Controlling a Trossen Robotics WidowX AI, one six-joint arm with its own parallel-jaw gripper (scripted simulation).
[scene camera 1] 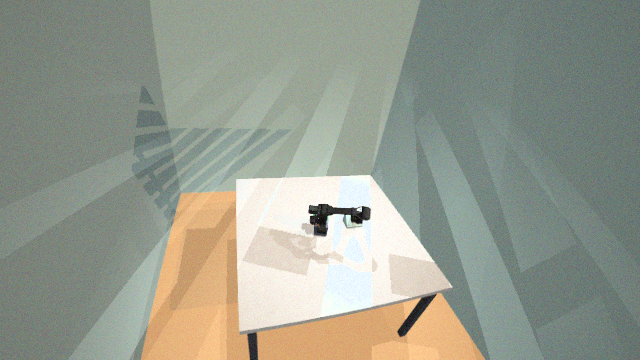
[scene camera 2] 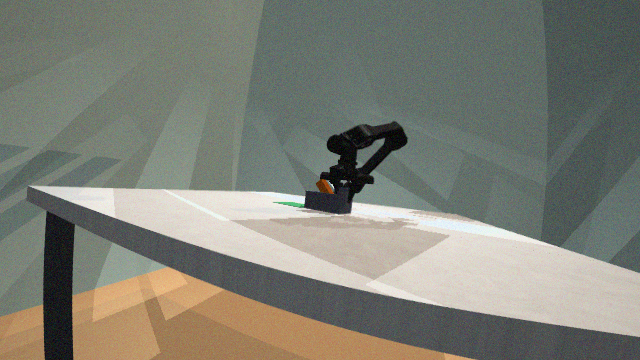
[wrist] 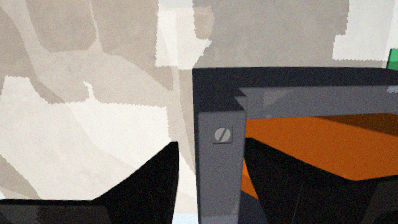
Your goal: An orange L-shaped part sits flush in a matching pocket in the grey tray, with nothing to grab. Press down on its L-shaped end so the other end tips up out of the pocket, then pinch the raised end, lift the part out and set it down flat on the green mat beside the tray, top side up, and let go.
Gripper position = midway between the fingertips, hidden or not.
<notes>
I see my gripper [scene camera 2: 343, 202].
My gripper shows as well in the wrist view [wrist: 211, 147].
</notes>
